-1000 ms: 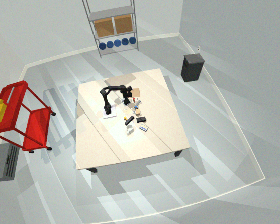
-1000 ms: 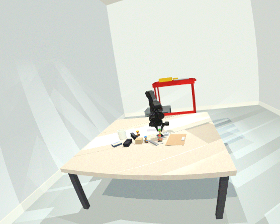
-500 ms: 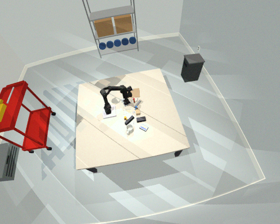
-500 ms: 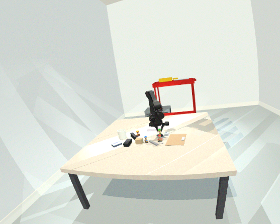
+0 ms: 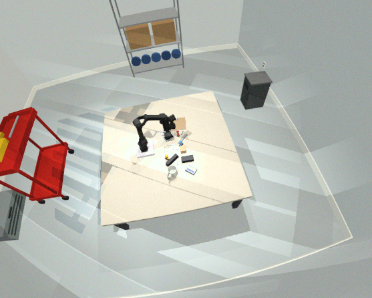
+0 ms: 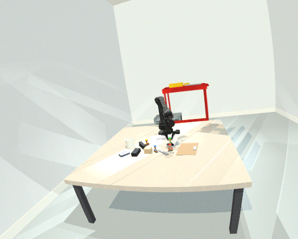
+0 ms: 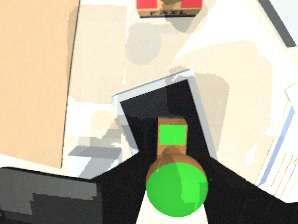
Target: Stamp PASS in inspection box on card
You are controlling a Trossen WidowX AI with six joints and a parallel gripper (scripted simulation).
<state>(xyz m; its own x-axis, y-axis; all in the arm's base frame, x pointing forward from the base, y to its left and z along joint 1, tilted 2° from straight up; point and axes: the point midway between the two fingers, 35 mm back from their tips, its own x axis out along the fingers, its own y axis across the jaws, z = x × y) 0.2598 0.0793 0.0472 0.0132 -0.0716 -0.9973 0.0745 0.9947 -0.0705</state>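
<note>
Now: the green-topped stamp 1 cm below my gripper tip. From my gripper tip the other things lie so: blue-knobbed stamp: 12 cm to the right, 9 cm ahead, 3 cm below; then red-knobbed stamp: 10 cm ahead, 3 cm below; then dark ink pad: 4 cm below.
</note>
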